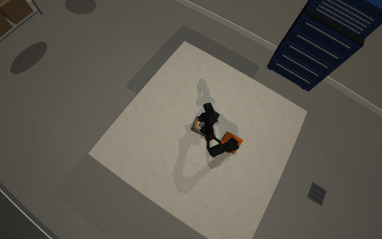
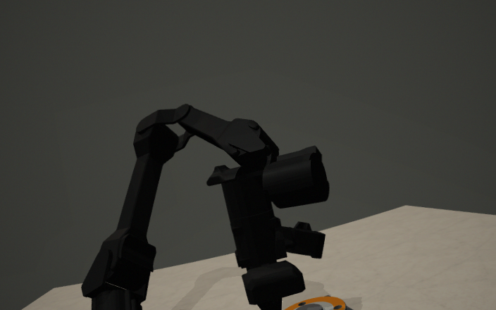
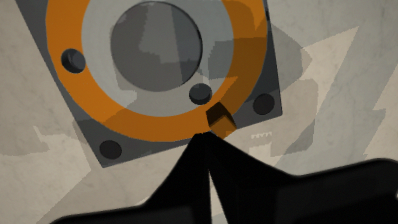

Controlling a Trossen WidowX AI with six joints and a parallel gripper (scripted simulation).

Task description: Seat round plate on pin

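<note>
My gripper tip is now 30 mm short of the round plate. Also, from my gripper tip: square base (50 mm ahead, 20 mm to the left, 20 mm below).
</note>
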